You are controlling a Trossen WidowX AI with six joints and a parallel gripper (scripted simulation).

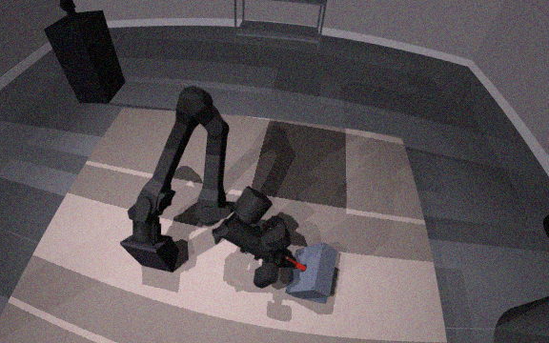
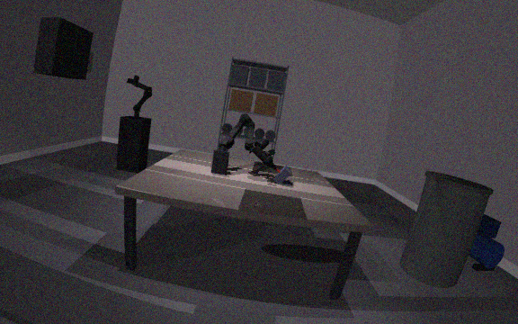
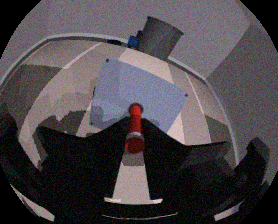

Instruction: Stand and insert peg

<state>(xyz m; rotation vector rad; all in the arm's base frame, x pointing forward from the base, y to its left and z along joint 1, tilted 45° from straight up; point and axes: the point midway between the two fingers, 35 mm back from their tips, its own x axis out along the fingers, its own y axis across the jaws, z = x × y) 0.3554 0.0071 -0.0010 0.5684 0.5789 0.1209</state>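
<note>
The sloped panel is 50 mm ahead of my gripper tip, 10 mm to the right of it and 30 mm below it. The rest, counted from my gripper tip: red peg 10 mm behind, 10 mm above.
</note>
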